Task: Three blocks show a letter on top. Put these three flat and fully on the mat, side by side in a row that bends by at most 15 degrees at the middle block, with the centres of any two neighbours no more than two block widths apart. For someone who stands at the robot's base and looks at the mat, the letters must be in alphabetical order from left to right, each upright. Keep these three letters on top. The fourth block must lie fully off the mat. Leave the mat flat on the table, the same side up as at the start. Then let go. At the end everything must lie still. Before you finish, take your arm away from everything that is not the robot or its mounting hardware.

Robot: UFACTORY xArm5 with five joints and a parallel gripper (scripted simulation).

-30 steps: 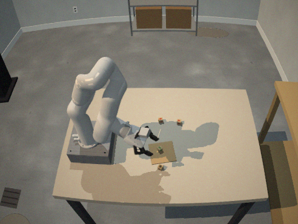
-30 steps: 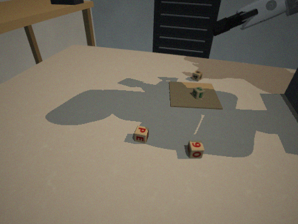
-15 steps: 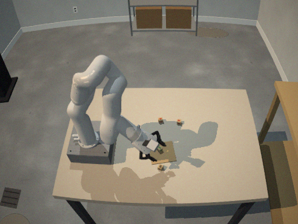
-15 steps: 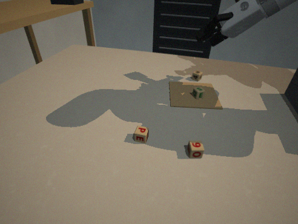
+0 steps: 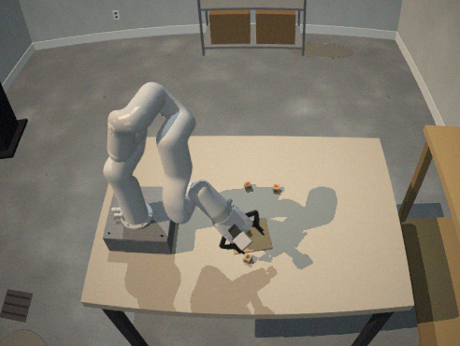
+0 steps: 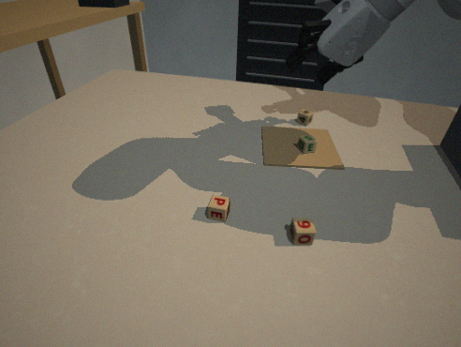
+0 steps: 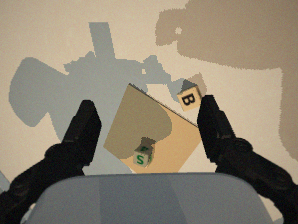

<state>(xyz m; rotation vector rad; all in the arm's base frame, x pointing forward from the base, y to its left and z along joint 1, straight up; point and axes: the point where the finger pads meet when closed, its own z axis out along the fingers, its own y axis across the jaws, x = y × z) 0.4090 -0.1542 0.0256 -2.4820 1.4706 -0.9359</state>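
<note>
My hand is 10 mm past the green-marked block, 120 mm to the right of it and 100 mm above it. Also, from my hand: tan mat 100 mm to the left, 120 mm below; red-marked block 10 mm ahead, 330 mm to the left, 100 mm below.
</note>
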